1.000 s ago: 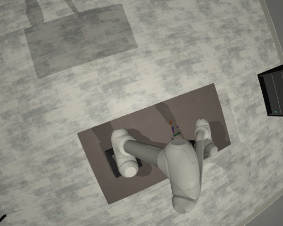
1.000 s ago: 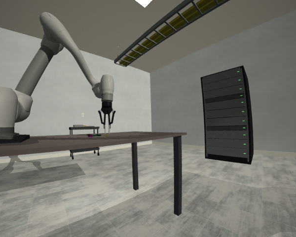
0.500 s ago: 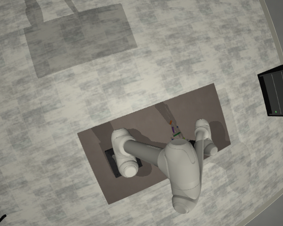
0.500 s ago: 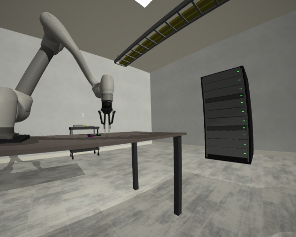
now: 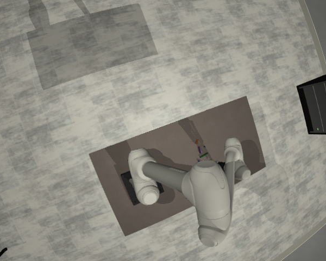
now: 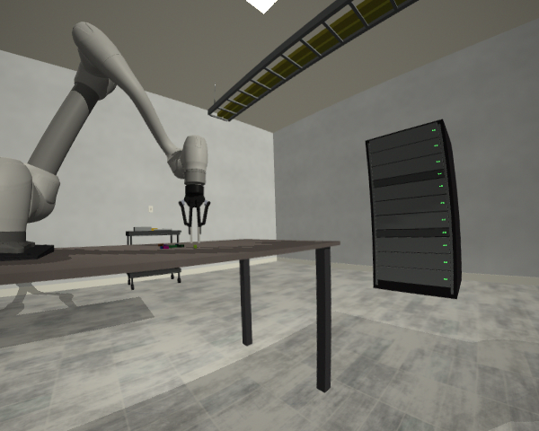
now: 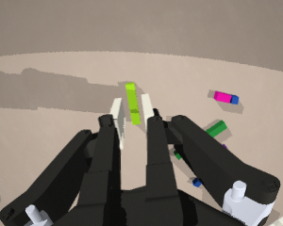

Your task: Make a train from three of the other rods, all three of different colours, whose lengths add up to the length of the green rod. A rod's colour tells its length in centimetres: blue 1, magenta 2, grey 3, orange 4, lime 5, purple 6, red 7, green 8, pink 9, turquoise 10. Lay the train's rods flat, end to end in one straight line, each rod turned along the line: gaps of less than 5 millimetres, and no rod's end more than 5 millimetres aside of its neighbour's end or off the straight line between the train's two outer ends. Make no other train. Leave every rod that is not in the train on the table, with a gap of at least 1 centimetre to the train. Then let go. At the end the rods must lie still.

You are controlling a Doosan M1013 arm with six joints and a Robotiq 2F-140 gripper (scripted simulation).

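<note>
The lime rod is 5 cm below my hand. Round my hand: magenta rod: 10 cm behind, 5 cm to the left, 5 cm below; then purple rod: 7 cm behind, 15 cm to the left, 5 cm below; then green rod: 5 cm behind, 9 cm to the left, 5 cm below.
</note>
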